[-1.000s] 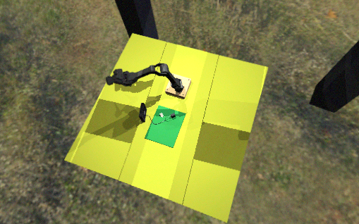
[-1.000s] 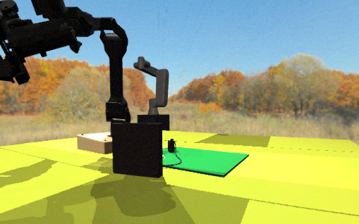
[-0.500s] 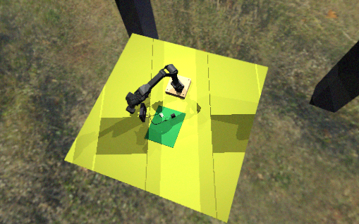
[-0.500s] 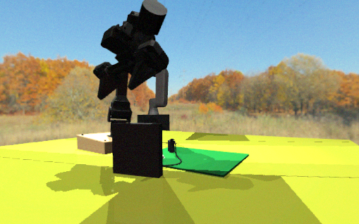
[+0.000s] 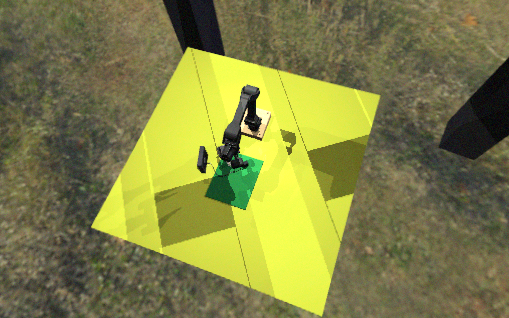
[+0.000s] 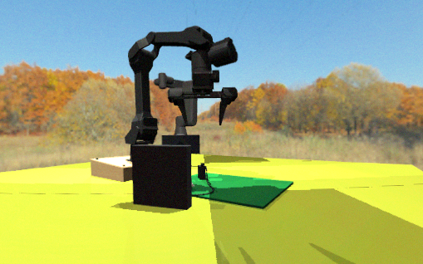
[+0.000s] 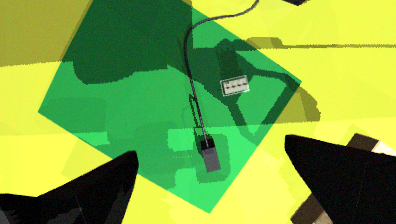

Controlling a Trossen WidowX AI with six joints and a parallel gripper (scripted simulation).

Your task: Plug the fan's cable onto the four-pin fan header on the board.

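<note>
Right now my gripper tip is 40 mm past the black fan plug, 40 mm to the right of it and 140 mm above it. From my gripper tip the other things lie so: green board 60 mm ahead, 20 mm to the left, 170 mm below; white four-pin header 10 mm behind, 60 mm to the right, 160 mm below; fan 40 mm ahead, 180 mm to the right, 100 mm below.
</note>
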